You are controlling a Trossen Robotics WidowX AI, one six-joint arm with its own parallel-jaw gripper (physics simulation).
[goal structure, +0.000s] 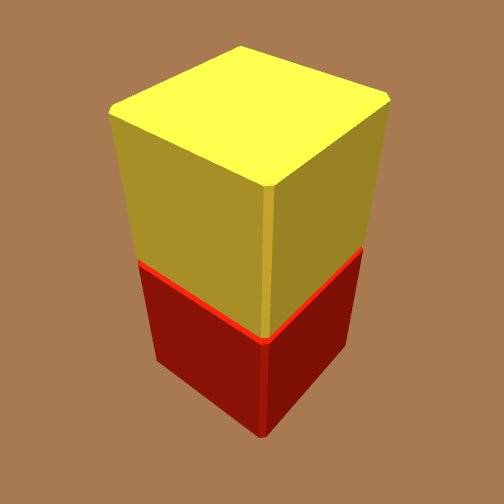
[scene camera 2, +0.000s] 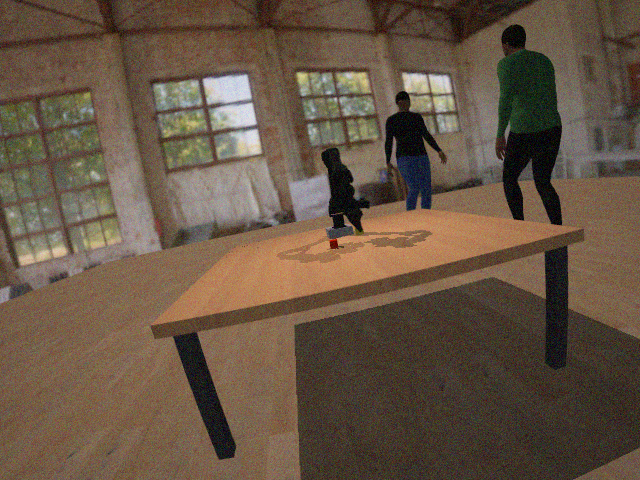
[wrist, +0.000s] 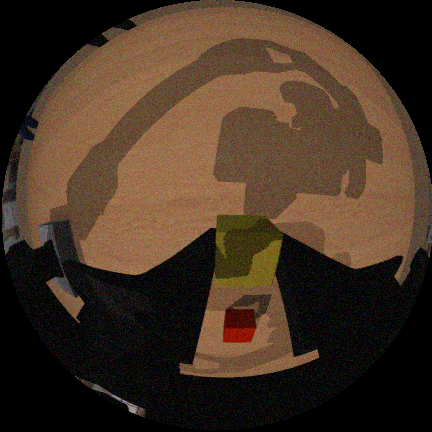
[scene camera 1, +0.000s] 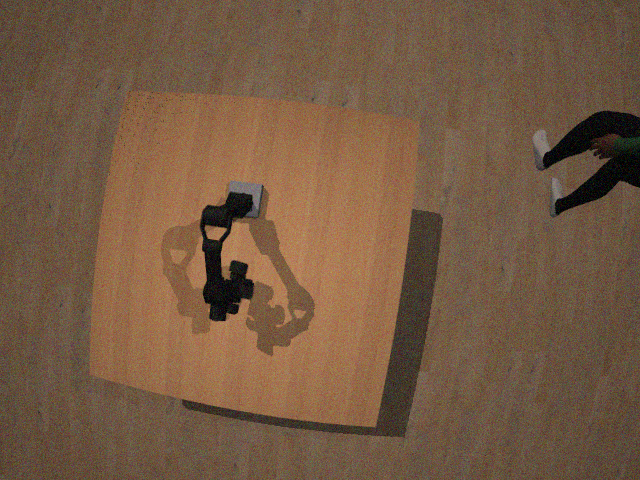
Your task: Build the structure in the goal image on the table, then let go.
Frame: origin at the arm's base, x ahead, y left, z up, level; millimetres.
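Where they show: gripper, fingertip midpoint: [scene camera 2: 360,231] [wrist: 243,235]; arm's base at its link origin: [scene camera 2: 339,227] [wrist: 52,258] [scene camera 1: 243,203].
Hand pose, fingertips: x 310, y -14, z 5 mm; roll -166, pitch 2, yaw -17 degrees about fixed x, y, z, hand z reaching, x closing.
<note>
Each offset is from my fingertips to the top centre of the thing. Level surfaces: height alone.
A yellow block @(dx -2, dy -6, dz +23 mm) [scene camera 2: 358,232] [wrist: 242,252] is between the fingers of my gripper [wrist: 243,235], which is shut on it. The fingers point down at the table; the block's exact height above it is hard to tell. A small red block @(dx -27, dy -121, dz -15 mm) [scene camera 2: 333,243] [wrist: 239,326] sits on the table, apart from the yellow one, nearer the camera and to its left in scene view 2. In the wrist view the red block shows below the yellow block, between the dark fingers, and looks smaller. In scene view 1 the arm hides both blocks.
The arm's grey base [scene camera 1: 256,201] [scene camera 2: 339,231] stands on the wooden table @(dz -48 mm) [scene camera 1: 330,258] [scene camera 2: 248,294]. Shadows of the arm lie across the tabletop. One person in green [scene camera 2: 528,93] and one in black [scene camera 2: 406,134] stand beyond the table in scene view 2.
</note>
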